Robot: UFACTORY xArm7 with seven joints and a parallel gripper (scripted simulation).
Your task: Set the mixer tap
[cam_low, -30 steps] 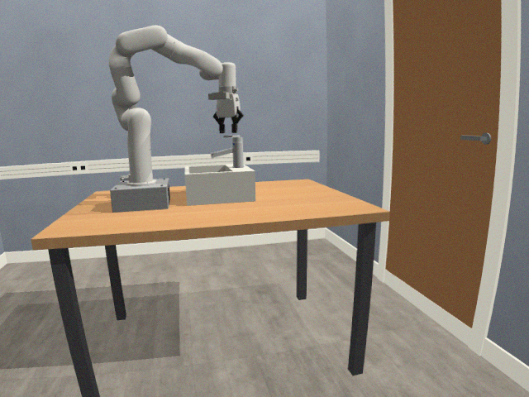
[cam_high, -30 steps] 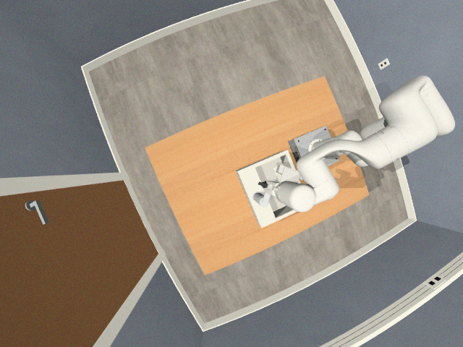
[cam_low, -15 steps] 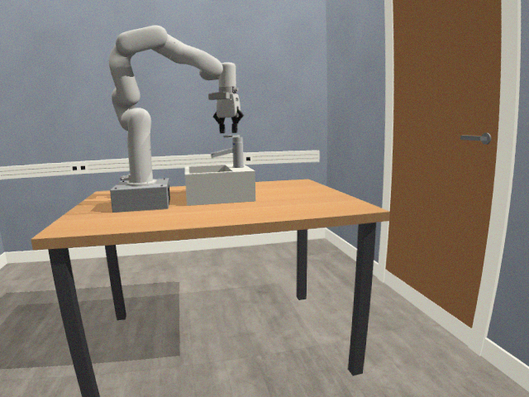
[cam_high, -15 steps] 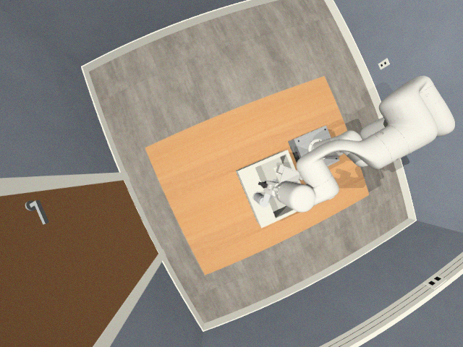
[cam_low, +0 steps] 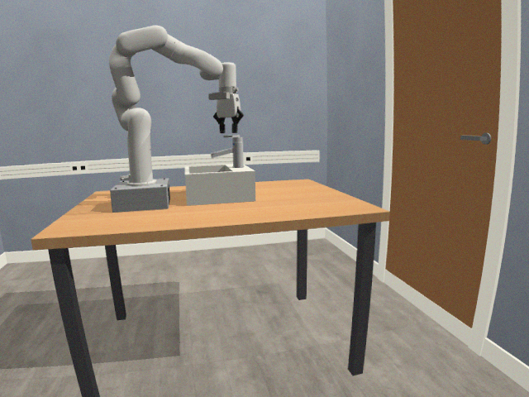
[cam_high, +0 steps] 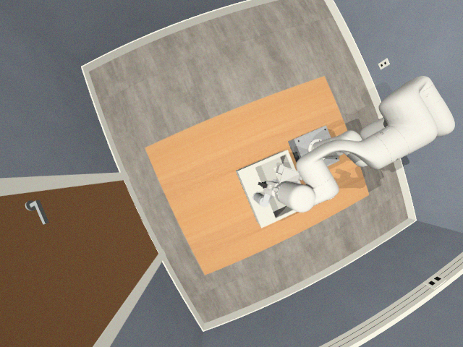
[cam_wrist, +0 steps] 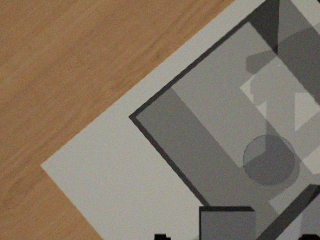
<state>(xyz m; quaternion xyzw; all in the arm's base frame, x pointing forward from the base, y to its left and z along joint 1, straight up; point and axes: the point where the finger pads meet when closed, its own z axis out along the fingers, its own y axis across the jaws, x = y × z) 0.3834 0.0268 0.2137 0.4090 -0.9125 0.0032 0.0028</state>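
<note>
The lever lies 20 mm ahead of my hand, 20 mm to the left of it and 30 mm below it. From my hand the other things lie so: white sink block 70 mm behind, 60 mm to the left, 270 mm below.
</note>
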